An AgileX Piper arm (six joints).
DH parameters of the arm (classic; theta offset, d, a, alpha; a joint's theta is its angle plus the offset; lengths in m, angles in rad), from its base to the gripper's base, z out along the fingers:
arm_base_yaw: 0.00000 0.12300 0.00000 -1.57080
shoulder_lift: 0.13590 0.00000 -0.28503 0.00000
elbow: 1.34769 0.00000 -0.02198 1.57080
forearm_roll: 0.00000 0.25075 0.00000 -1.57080
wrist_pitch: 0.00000 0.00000 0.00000 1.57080
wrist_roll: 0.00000 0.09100 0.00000 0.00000
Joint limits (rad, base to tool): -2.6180..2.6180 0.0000..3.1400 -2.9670..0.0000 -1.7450..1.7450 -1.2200..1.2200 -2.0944..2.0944
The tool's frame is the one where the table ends.
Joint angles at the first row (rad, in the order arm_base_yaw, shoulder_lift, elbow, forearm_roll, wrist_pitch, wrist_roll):
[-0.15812, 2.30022, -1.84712, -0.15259, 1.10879, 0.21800]
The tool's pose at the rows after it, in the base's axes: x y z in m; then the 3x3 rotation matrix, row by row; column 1 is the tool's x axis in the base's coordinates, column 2 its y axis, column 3 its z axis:
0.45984, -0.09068, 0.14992; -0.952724, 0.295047, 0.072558; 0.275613, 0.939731, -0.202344; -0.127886, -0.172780, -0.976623
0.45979, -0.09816, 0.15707; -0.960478, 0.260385, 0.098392; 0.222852, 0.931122, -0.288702; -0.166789, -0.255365, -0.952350
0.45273, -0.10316, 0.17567; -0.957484, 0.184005, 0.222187; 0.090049, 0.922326, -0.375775; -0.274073, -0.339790, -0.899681
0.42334, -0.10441, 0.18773; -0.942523, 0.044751, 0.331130; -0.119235, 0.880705, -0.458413; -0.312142, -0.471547, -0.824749
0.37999, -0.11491, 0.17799; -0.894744, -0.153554, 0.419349; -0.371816, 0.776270, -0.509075; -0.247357, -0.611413, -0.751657
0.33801, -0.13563, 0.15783; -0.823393, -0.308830, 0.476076; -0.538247, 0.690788, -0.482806; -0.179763, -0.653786, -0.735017
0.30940, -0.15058, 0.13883; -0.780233, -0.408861, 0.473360; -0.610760, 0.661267, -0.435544; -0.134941, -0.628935, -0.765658
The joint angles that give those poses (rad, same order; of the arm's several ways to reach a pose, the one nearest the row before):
[-0.15811, 2.29983, -1.84708, -0.21204, 1.10876, 0.22039]
[-0.15812, 2.28437, -1.83827, -0.31002, 1.08372, 0.22037]
[-0.15812, 2.19654, -1.73290, -0.42926, 0.93997, 0.19798]
[-0.15811, 2.04933, -1.49576, -0.62329, 0.75628, 0.18709]
[-0.19801, 1.91832, -1.20570, -0.93102, 0.54608, 0.21752]
[-0.30166, 1.84613, -0.98495, -1.24590, 0.34393, 0.29898]
[-0.39472, 1.83105, -0.87403, -1.42682, 0.22419, 0.33554]

